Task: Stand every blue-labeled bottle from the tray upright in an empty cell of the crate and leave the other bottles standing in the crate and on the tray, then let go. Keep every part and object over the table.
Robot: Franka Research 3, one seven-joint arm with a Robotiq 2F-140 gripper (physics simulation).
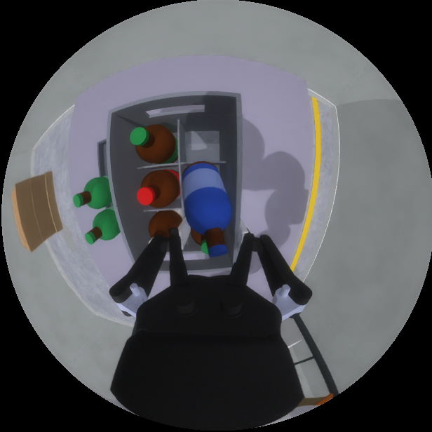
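Observation:
My gripper is shut on a blue-labeled bottle, with a finger at each side of its shoulder and neck. The bottle is over or in the middle right cell of the grey crate; its base depth is hard to tell. The top right cell is empty. A green-capped brown bottle, a red-capped brown bottle and a brown bottle partly behind a finger stand in the left column. Another bottle with a green cap is mostly hidden in the bottom right cell.
Two green bottles stand left of the crate, by the dark tray, which is mostly hidden behind the crate wall. A cardboard box is at the far left. A yellow line runs along the right side.

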